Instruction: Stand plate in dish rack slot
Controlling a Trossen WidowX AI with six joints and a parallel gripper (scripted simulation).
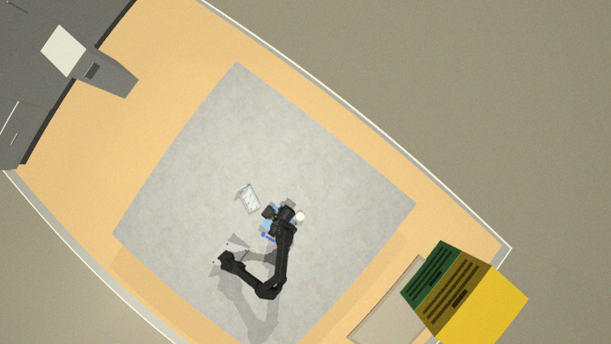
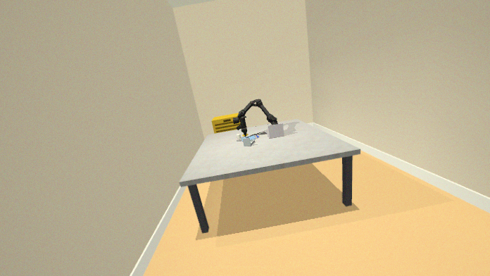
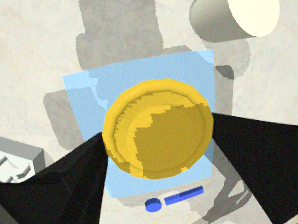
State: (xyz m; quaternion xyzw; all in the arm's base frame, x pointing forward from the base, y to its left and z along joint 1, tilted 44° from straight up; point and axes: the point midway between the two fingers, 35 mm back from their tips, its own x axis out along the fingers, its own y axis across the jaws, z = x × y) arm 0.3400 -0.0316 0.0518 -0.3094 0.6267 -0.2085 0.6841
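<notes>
Now: the light blue mat 3 cm behind my gripper tip and 3 cm below it. From my gripper tip the other things lie so: dish rack 5 cm behind, 19 cm to the left, 1 cm below; white cup 8 cm ahead, 6 cm to the right, 1 cm below; yellow plate 1 cm above.
</notes>
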